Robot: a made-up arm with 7 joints. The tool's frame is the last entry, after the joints. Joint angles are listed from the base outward. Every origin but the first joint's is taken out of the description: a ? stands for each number. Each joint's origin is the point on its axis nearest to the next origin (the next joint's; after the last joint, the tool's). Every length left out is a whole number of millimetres.
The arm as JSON. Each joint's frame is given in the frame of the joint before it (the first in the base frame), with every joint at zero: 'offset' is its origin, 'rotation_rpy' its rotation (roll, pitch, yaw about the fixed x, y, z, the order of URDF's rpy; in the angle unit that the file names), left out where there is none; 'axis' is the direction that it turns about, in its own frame. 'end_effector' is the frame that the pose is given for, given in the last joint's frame.
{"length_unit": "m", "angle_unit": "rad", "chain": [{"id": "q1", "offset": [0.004, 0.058, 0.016], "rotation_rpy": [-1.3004, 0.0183, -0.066], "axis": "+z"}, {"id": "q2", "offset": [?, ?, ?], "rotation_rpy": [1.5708, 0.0, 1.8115], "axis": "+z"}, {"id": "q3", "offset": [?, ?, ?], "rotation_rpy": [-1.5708, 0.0, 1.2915], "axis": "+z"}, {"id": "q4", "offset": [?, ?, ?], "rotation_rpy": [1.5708, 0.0, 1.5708], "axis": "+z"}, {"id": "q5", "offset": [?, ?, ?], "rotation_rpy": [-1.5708, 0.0, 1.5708], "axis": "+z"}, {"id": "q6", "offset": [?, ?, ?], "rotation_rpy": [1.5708, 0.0, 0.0], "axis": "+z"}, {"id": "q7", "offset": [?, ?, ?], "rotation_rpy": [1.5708, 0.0, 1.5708], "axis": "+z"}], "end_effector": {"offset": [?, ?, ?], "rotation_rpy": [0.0, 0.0, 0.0]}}
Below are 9 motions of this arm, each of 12 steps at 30 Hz.
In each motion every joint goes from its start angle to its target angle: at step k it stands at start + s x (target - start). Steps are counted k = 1, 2, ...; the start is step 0. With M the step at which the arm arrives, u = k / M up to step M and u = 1 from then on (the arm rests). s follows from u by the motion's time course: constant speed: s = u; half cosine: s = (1 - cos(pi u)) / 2; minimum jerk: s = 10 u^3 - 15 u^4 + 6 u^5.
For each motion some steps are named. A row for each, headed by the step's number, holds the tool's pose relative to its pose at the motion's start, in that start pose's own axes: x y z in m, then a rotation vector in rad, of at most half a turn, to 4 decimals.
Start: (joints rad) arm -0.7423 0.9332 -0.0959 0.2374 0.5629 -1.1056 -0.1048
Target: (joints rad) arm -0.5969 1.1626 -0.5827 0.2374 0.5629 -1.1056 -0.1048
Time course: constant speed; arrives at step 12
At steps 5, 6, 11, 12:
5: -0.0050 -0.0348 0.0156 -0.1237 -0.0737 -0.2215
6: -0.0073 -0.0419 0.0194 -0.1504 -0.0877 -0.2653
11: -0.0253 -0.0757 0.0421 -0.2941 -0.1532 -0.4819
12: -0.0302 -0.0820 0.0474 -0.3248 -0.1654 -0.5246

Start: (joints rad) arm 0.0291 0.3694 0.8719 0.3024 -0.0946 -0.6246 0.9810
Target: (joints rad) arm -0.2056 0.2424 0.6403 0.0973 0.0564 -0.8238 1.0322
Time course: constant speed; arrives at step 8
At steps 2, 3, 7, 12:
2: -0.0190 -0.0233 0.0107 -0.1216 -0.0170 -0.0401
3: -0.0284 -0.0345 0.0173 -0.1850 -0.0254 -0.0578
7: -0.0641 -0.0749 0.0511 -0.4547 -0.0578 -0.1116
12: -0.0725 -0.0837 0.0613 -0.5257 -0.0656 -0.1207

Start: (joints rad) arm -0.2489 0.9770 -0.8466 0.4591 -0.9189 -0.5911 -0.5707
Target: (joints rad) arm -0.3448 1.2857 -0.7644 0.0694 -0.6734 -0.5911 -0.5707
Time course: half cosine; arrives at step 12
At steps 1, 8, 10, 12:
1: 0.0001 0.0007 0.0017 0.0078 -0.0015 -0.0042
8: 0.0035 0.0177 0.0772 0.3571 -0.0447 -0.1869
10: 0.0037 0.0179 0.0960 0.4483 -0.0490 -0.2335
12: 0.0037 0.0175 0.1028 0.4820 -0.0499 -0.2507

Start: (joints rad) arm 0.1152 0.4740 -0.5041 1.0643 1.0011 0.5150 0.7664
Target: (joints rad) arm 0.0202 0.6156 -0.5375 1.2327 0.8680 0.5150 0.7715
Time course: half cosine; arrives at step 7
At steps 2, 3, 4, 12:
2: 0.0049 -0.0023 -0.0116 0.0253 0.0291 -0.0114
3: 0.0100 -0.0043 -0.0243 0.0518 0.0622 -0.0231
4: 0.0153 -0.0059 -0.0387 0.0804 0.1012 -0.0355
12: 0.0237 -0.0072 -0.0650 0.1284 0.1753 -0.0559

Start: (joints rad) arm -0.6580 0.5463 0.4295 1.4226 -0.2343 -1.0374 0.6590
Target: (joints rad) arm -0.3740 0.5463 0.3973 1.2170 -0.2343 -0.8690 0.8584
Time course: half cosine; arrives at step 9
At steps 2, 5, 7, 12:
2: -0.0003 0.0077 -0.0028 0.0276 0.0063 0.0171
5: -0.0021 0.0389 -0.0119 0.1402 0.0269 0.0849
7: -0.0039 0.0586 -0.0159 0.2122 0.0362 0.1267
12: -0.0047 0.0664 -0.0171 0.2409 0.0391 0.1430

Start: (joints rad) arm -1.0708 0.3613 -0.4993 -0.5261 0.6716 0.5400 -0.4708
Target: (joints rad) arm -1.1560 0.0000 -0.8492 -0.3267 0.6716 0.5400 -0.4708
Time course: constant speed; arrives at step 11
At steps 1, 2, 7, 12:
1: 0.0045 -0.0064 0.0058 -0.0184 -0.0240 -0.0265
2: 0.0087 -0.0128 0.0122 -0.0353 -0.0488 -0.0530
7: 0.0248 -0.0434 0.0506 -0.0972 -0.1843 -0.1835
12: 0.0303 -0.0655 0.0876 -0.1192 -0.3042 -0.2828

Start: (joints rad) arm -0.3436 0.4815 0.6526 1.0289 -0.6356 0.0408 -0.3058
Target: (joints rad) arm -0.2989 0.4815 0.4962 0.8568 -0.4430 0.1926 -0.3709
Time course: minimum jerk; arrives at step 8
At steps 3, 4, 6, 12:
3: 0.0011 -0.0055 0.0022 0.0859 0.0505 -0.0486
4: 0.0018 -0.0103 0.0035 0.1557 0.0925 -0.0858
6: 0.0026 -0.0193 0.0048 0.2777 0.1677 -0.1459
12: 0.0027 -0.0218 0.0049 0.3093 0.1874 -0.1605

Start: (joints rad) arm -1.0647 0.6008 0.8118 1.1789 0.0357 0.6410 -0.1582
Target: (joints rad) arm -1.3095 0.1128 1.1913 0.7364 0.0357 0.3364 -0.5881
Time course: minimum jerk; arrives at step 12
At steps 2, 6, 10, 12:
2: 0.0004 -0.0059 0.0011 -0.0083 -0.0215 -0.0362
6: -0.0042 -0.0745 0.0123 -0.1261 -0.3016 -0.4686
10: -0.0208 -0.1260 0.0147 -0.2509 -0.5771 -0.8107
12: -0.0222 -0.1292 0.0144 -0.2601 -0.5978 -0.8327

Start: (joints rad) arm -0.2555 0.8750 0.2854 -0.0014 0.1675 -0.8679 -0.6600
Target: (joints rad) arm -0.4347 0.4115 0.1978 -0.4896 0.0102 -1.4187 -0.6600
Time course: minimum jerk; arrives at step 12
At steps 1, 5, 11, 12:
1: 0.0005 0.0000 0.0005 0.0019 -0.0053 0.0028
5: 0.0299 0.0054 0.0335 0.1483 -0.3463 0.2068
11: 0.0557 0.0233 0.1015 0.5357 -0.9127 0.6627
12: 0.0558 0.0235 0.1020 0.5393 -0.9166 0.6666

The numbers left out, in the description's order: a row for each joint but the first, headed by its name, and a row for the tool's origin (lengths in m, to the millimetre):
q2: -0.005 0.021 0.0
q3: 0.172 -0.042 0.0
q4: 0.003 -0.012 0.0
q5: -0.18 -0.014 0.0
q6: 0.0 0.0 0.0
q7: 0.0 0.033 0.0
tool: 0.0 0.0 0.0

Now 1 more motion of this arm.
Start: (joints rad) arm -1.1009 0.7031 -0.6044 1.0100 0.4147 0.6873 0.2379
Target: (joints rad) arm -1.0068 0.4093 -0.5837 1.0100 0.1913 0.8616 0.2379
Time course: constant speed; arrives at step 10
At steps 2, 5, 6, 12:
2: -0.0117 -0.0162 0.0117 -0.0295 0.0049 -0.0777
5: -0.0315 -0.0395 0.0284 -0.0670 0.0150 -0.1995
6: -0.0387 -0.0469 0.0336 -0.0777 0.0190 -0.2414
12: -0.0704 -0.0748 0.0534 -0.1111 0.0379 -0.4147

